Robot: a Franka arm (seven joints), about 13 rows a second.
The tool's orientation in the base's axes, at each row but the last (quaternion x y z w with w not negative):
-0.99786 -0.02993 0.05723 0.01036
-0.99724 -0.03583 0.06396 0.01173
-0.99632 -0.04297 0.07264 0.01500
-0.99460 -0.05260 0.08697 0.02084
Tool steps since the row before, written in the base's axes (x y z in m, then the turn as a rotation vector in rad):
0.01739 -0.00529 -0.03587 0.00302 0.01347 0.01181
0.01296 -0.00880 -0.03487 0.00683 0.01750 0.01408
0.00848 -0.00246 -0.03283 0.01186 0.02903 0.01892
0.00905 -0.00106 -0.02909 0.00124 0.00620 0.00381
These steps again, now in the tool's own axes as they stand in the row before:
0.02100 0.00716 0.03354 0.00247 -0.01355 -0.01184
0.01660 0.01066 0.03275 0.00625 -0.01737 -0.01451
0.01285 0.00434 0.03117 0.01153 -0.02860 -0.01976
0.01372 0.00344 0.02700 0.00123 -0.00623 -0.00377

